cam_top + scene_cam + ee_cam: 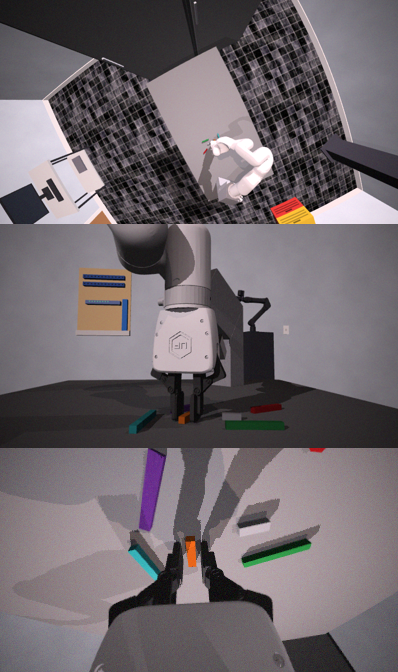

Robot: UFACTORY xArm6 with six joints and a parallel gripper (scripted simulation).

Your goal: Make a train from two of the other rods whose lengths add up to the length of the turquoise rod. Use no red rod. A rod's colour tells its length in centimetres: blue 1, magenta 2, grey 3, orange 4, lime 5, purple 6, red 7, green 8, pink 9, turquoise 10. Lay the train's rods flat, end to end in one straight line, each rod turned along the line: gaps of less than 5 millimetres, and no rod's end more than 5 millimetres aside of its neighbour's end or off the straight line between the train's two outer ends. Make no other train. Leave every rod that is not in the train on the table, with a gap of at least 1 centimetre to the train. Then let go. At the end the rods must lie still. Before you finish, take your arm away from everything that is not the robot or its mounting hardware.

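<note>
The orange rod is 20 mm below my hand. The rest, counted from my hand: turquoise rod 60 mm to the right, 20 mm below, 10 mm behind; grey rod 70 mm to the left, 20 mm below, 20 mm ahead; purple rod 70 mm behind, 20 mm to the left, 20 mm below.
</note>
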